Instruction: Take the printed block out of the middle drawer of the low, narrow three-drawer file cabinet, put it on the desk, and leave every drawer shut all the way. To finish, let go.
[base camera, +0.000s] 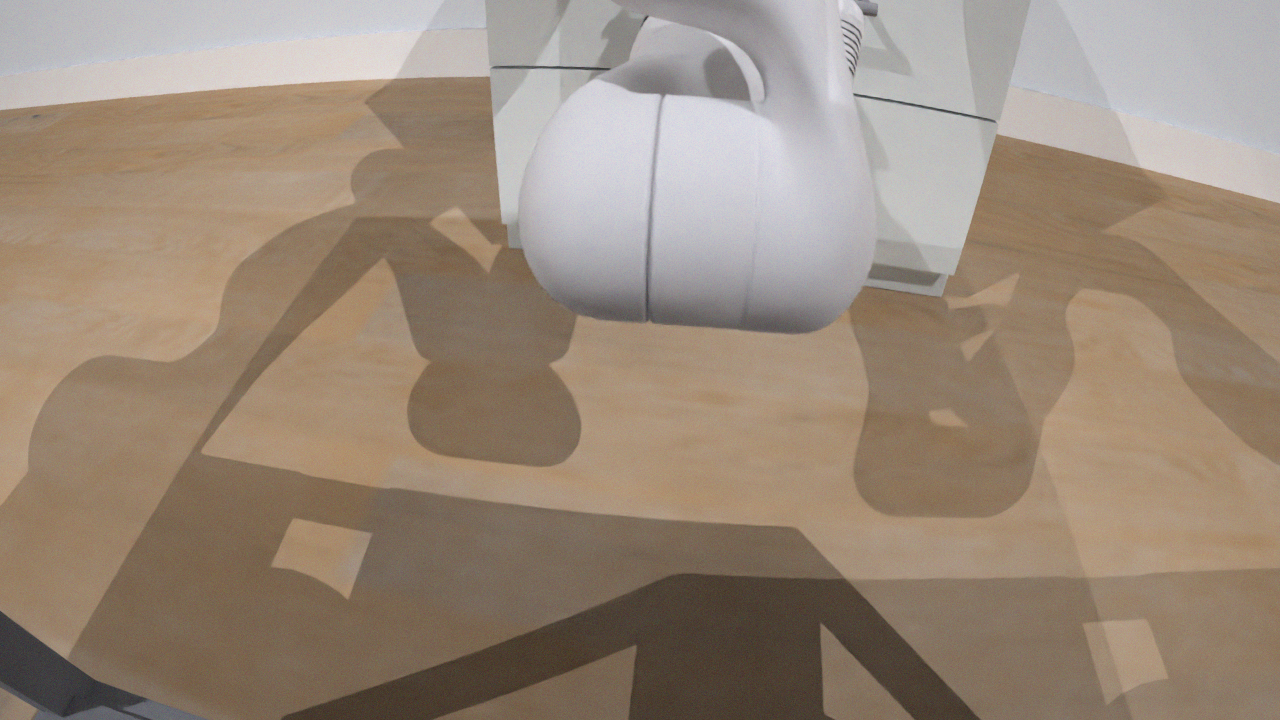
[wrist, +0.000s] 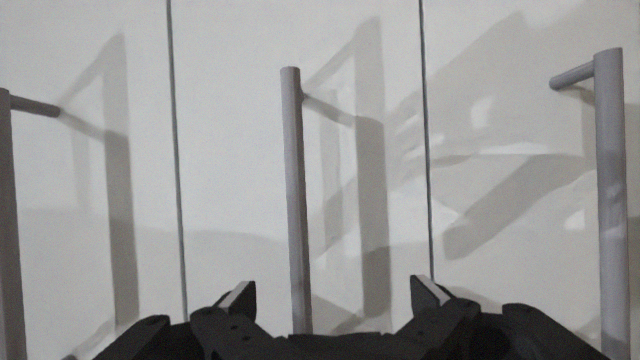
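Note:
You'd see my gripper (wrist: 332, 295) here, and there's a grey drawer (wrist: 301, 142) as well.

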